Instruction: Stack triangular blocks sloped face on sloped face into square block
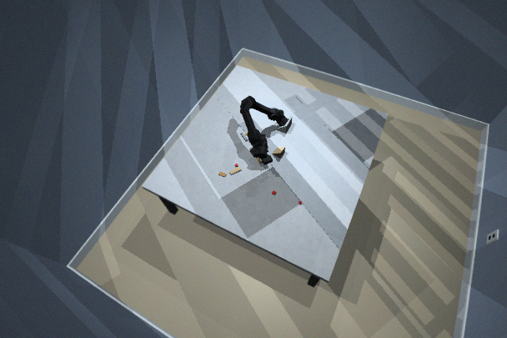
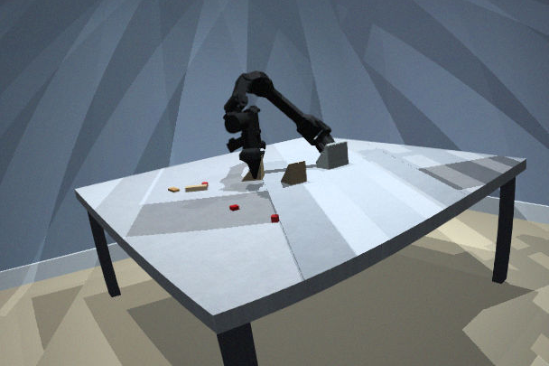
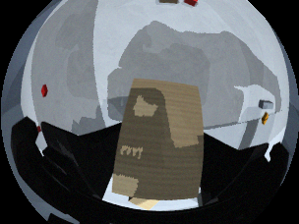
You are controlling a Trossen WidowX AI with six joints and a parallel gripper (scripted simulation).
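Right now my gripper tip is 1 cm below the tan triangular block. From my gripper tip the other things lie so: orange block: 12 cm behind, 22 cm to the right, 3 cm below; then grey rod: 9 cm behind, 22 cm to the right, 2 cm below.
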